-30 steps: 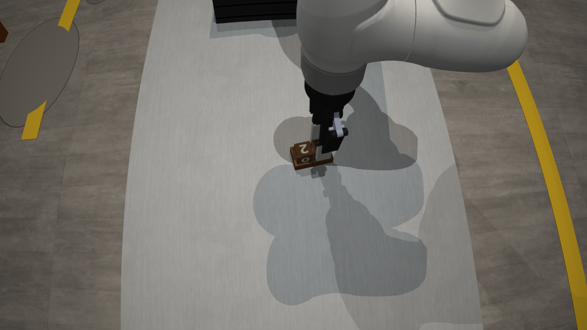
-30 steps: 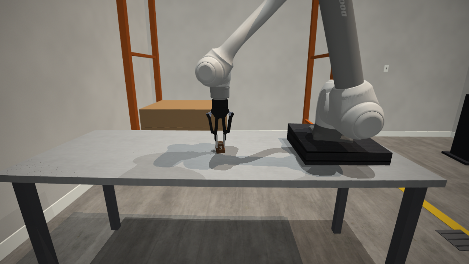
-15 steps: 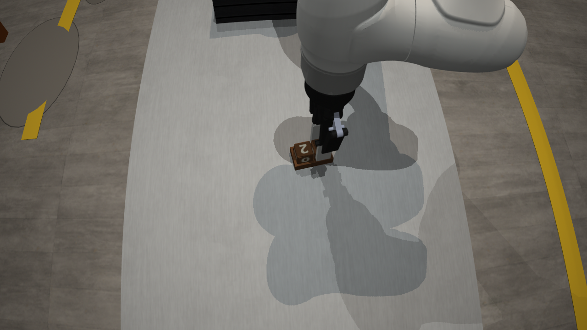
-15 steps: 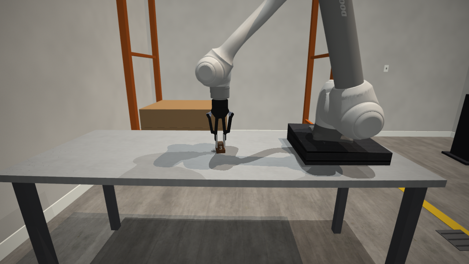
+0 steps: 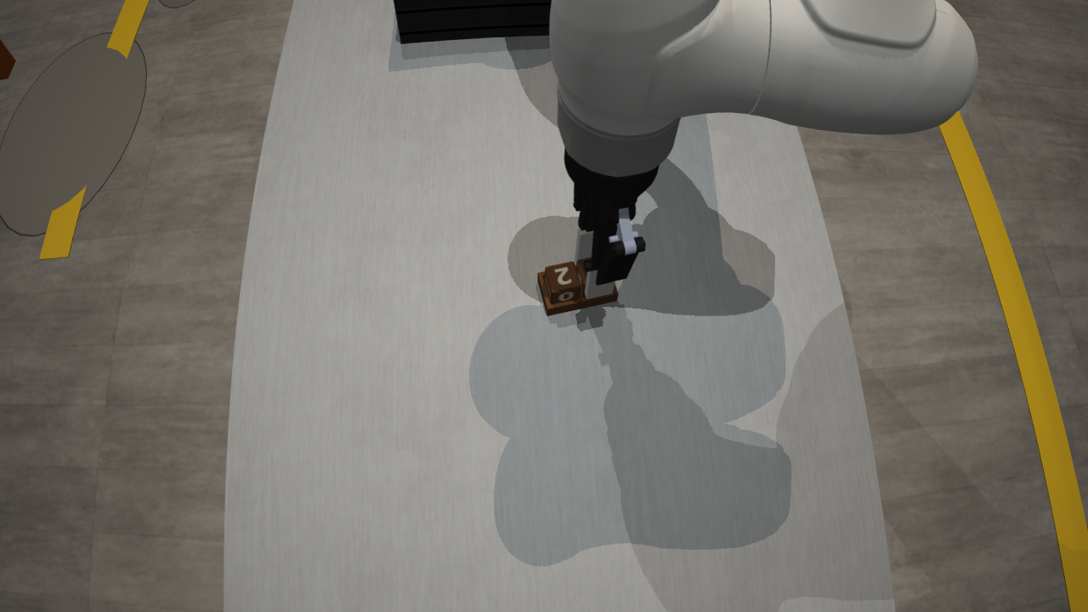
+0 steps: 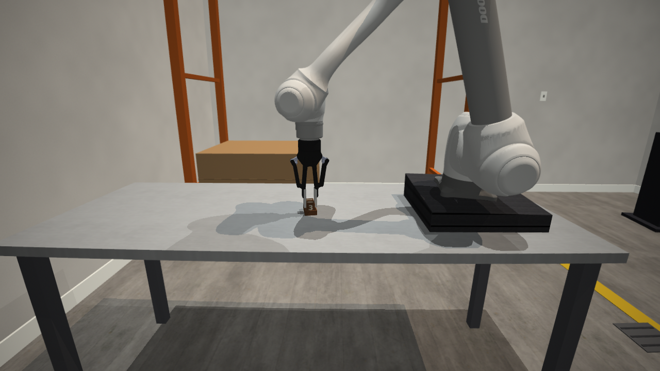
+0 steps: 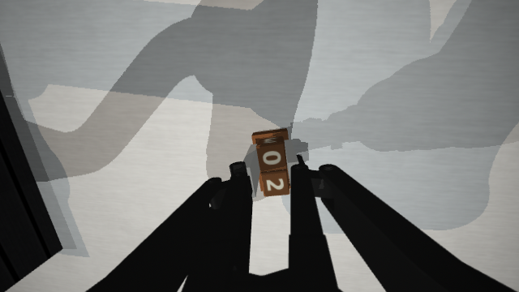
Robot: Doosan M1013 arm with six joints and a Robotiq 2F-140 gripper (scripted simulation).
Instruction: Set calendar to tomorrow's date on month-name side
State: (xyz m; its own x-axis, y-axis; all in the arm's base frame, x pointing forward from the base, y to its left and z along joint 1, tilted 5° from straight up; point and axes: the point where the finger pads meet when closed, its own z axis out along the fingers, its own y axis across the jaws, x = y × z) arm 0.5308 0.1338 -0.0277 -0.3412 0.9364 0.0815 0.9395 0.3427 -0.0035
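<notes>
My gripper is now 2 cm to the left of the brown calendar tray and 5 cm above it.
</notes>
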